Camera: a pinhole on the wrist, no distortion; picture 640 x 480 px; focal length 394.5 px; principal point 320.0 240.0 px. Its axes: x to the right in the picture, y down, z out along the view. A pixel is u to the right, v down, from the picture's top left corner.
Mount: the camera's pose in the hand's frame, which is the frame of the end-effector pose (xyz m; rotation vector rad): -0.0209 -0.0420 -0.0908 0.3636 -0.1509 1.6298
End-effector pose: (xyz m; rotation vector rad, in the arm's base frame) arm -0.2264 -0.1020 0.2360 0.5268 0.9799 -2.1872
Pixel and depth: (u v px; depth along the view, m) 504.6 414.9 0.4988
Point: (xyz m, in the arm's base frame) -0.1419 -0.3957 0.6468
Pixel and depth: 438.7 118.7 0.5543
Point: -0.4463 -0.5276 0.4215
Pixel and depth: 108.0 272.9 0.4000
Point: -0.5236 -0.0937 0.5512
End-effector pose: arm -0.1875 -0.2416 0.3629 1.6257 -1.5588 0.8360
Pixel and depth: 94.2 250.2 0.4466
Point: 0.2316 -0.4728 0.2438
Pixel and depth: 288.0 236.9 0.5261
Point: 0.0510 -0.6022 0.1934
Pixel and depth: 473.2 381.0 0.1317
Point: -0.1527 -0.2609 0.2880
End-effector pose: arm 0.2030 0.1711 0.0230 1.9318 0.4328 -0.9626
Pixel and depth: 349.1 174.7 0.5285
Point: 0.0060 -0.0991 -0.2931
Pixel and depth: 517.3 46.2 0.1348
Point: 0.2101 0.1317 -0.0455
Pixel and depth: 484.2 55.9 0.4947
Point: 0.1992 -0.2097 -0.2886
